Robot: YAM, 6 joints.
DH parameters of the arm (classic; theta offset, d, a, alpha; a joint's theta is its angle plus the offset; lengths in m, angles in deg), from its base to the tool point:
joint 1: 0 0.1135 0.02 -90
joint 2: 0 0 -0.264 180
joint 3: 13.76 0 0.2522 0
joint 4: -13.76 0 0.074 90
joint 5: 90 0 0 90
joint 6: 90 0.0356 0 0
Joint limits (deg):
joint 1: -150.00..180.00
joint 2: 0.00..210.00
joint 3: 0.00..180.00
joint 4: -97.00..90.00
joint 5: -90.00..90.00
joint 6: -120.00..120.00
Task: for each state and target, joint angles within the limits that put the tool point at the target. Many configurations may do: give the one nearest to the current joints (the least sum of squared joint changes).
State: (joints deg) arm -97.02 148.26 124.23 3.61 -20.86 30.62
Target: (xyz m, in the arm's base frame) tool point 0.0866 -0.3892 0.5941
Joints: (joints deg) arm -79.37 115.46 145.24 9.99 -22.00 30.62
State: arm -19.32 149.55 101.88 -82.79 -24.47 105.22
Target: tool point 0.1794 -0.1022 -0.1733
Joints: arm -33.21 184.99 87.94 -75.79 -21.01 105.22
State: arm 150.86 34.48 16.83 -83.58 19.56 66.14
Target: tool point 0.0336 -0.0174 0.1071
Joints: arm 141.46 49.52 0.11 -97.00 11.87 66.14
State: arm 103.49 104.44 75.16 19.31 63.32 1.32
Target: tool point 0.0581 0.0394 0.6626
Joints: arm 62.09 67.24 114.69 27.57 67.52 1.32
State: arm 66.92 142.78 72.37 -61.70 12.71 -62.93
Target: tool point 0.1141 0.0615 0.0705
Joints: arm 33.71 125.99 36.16 -83.86 19.97 -62.93
